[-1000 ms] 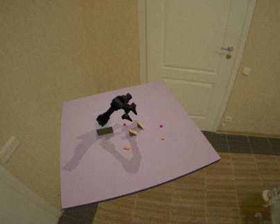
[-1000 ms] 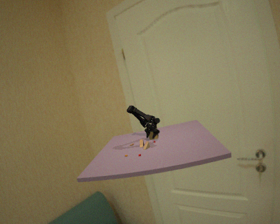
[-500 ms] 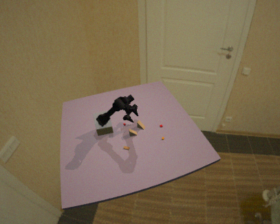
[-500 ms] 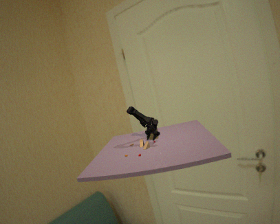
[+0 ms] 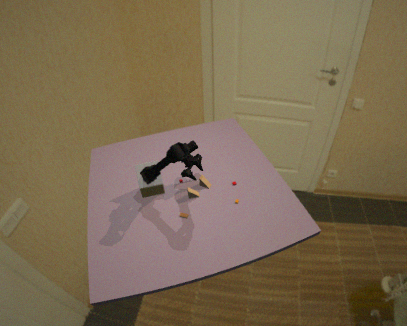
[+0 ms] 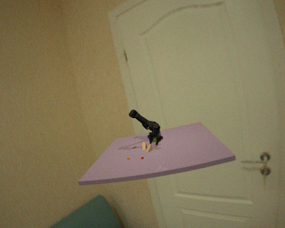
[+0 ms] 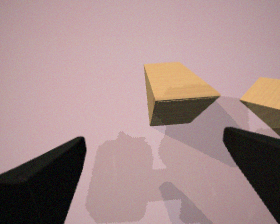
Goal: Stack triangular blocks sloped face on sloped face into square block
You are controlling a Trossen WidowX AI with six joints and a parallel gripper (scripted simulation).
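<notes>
Now: the wooden triangular block 40 mm to the right of my gripper tip, 30 mm below it and 20 mm ahead of it. Also, from my gripper tip: orange cube (220 mm to the right, 190 mm ahead, 40 mm below); small tan piece (260 mm to the right, 130 mm behind, 50 mm below).
</notes>
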